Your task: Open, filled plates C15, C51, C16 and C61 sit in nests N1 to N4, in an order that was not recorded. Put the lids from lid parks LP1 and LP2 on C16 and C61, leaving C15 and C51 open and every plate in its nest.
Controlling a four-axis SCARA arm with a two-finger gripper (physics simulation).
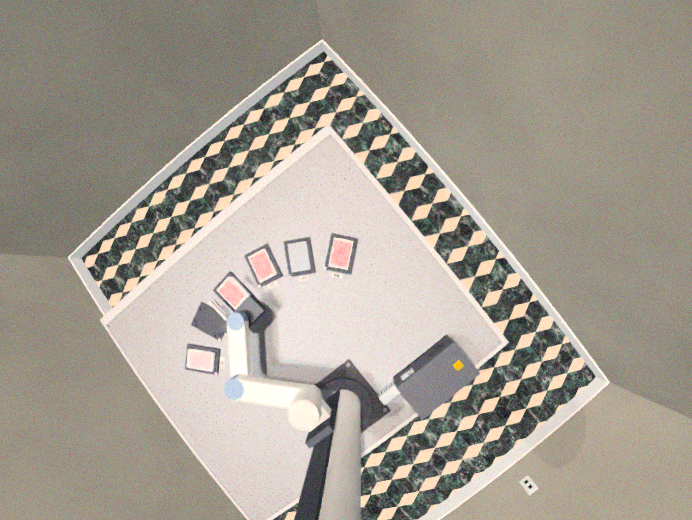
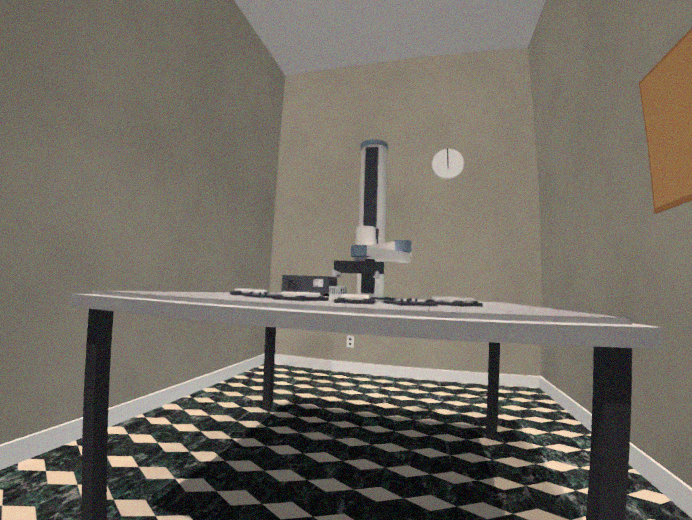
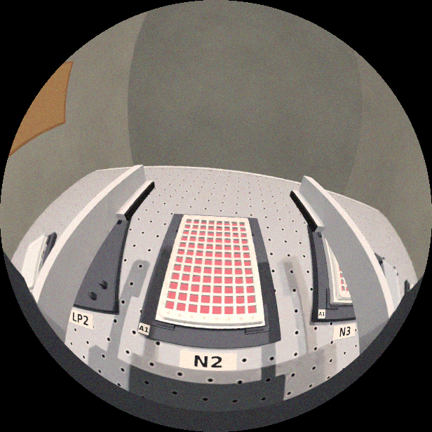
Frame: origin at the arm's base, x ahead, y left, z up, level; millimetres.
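Seen in the pictures: gripper, fingertip midpoint: (image 1: 221, 289) (image 2: 354, 273); arm's base, link origin: (image 1: 344, 403).
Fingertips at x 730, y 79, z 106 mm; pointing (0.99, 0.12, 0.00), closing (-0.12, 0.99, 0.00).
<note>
Offsets run from my fingertips to a thing's top centre. "pt": to the spot under its first point.
My gripper (image 1: 236, 294) (image 3: 224, 176) is open and empty above nest N2 (image 3: 215, 336), its fingers spread wider than the red-welled open plate @[dy +1, dx -26, dz -67 mm] (image 1: 232, 291) (image 3: 215, 265) there. The plate @[dy +317, dx -170, dz -65 mm] (image 1: 200, 358) in nest N1 looks paler, as under a clear lid. Lid park LP2 @[dy +172, dx -59, dz -74 mm] (image 1: 208, 320) (image 3: 102, 267) is bare and dark. Nest N3 holds an open red plate @[dy -186, dx -16, dz -67 mm] (image 1: 262, 265) (image 3: 344, 286). Lid park LP1 holds a clear, greyish lid @[dy -340, dx -90, dz -76 mm] (image 1: 299, 257). Nest N4 holds an open red plate @[dy -494, dx -196, dz -67 mm] (image 1: 341, 252). No plate names can be read.
The nests and parks stand in an arc on the perforated table (image 1: 369, 313) (image 2: 358, 315). The arm's column (image 1: 342, 458) (image 2: 373, 187) and a dark grey control box @[pt dy -464, dx -835, dz +21 mm] (image 1: 433, 380) (image 2: 302, 284) stand behind them. LP2 and N3 flank N2 closely.
</note>
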